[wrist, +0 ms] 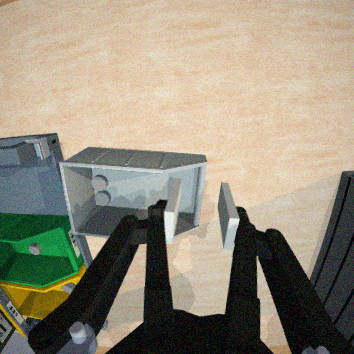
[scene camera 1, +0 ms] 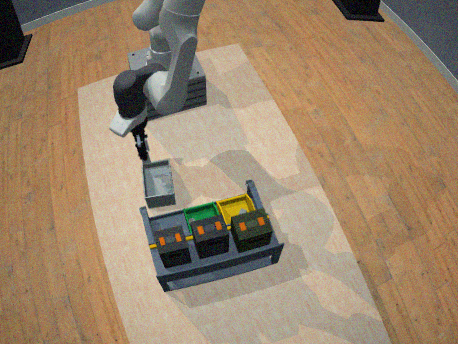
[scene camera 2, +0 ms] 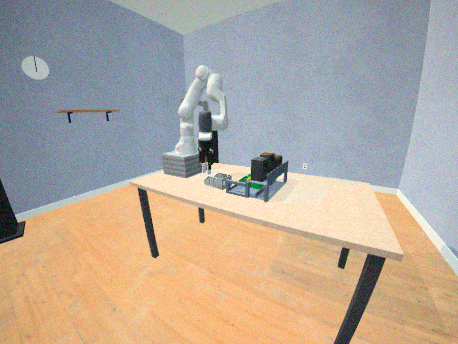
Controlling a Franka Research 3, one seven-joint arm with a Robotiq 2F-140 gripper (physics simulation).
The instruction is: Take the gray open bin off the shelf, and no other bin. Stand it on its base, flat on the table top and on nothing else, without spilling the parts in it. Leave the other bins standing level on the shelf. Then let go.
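Note:
The gray open bin (scene camera 1: 159, 182) (scene camera 2: 218, 181) (wrist: 125, 157) stands upright on the table top, off the shelf (scene camera 1: 220, 262) (scene camera 2: 266, 188) (wrist: 30, 187), with a small gap between them. Round parts (wrist: 99, 181) lie inside it. My gripper (scene camera 1: 144, 158) (scene camera 2: 206, 172) (wrist: 199, 192) is partly open and empty, above the bin's end that faces the robot base. In the wrist view one finger overlaps the inside of the bin and the other shows beyond its end wall. The green bin (scene camera 1: 201, 212) (wrist: 40, 270) and the yellow bin (scene camera 1: 235, 204) (wrist: 45, 301) sit on the shelf.
Three dark boxes with orange latches (scene camera 1: 172, 252) (scene camera 1: 211, 241) (scene camera 1: 251, 234) stand on the shelf behind the bins' places. The shelf's end post (scene camera 1: 145, 220) rises close to the gray bin. The ribbed robot base (scene camera 1: 197, 92) (scene camera 2: 181, 165) (wrist: 337, 250) is on the gripper's other side.

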